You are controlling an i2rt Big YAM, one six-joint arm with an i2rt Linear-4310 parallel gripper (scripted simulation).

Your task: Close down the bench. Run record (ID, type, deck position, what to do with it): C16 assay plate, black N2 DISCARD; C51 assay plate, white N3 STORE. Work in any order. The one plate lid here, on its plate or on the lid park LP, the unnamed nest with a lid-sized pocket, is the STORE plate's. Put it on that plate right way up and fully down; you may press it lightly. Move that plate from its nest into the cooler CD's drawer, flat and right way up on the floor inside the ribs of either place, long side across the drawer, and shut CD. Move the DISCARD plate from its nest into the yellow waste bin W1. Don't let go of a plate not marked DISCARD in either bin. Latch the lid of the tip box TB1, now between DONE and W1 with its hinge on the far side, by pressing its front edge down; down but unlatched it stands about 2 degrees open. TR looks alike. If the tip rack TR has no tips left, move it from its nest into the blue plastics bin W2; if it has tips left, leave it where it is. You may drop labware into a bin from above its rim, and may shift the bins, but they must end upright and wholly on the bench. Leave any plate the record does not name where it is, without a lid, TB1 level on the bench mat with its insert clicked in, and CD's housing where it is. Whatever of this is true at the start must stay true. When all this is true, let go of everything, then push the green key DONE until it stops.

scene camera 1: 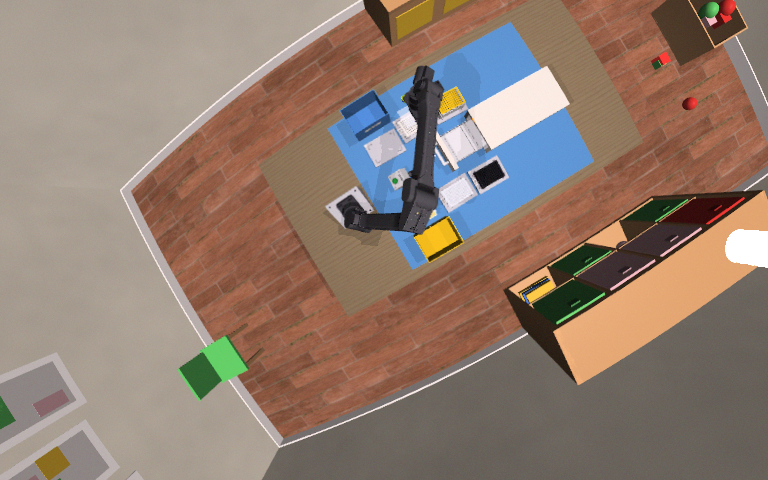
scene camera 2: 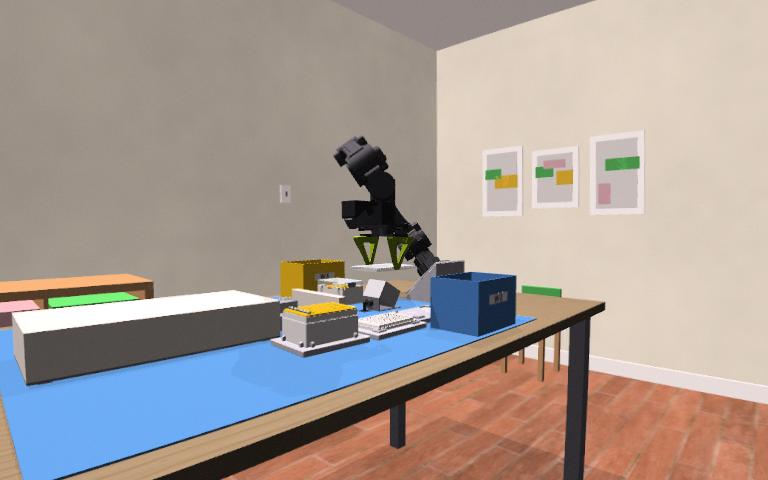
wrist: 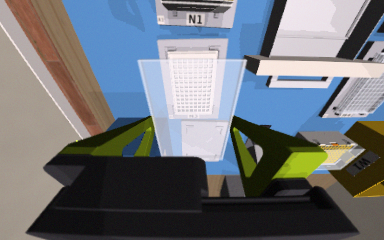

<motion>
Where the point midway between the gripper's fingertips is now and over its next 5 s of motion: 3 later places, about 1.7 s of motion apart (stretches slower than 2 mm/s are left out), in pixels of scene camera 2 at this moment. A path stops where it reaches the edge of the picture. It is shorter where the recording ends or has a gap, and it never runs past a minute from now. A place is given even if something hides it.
The gripper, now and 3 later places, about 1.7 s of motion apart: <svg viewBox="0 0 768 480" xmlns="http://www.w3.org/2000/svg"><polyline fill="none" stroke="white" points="382,268 383,284 384,309 384,316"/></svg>
</motion>
